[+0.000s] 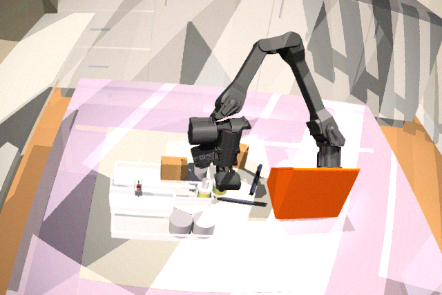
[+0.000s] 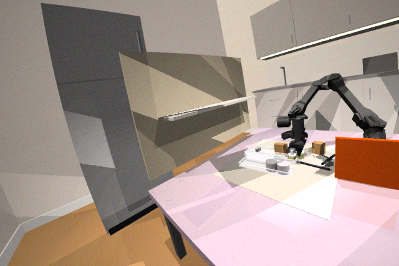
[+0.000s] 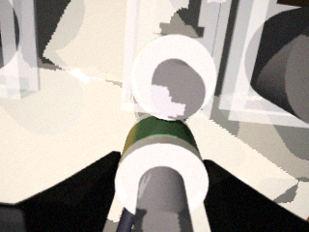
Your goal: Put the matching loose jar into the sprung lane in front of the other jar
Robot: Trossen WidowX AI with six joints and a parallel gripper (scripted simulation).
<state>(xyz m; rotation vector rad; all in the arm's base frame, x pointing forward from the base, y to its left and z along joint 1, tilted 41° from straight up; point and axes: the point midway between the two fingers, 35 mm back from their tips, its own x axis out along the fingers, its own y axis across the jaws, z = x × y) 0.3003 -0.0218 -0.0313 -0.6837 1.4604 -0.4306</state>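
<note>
My gripper tip is 19 cm short of the clear sprung lane, 5 cm to the right of it and 4 cm above it.
</note>
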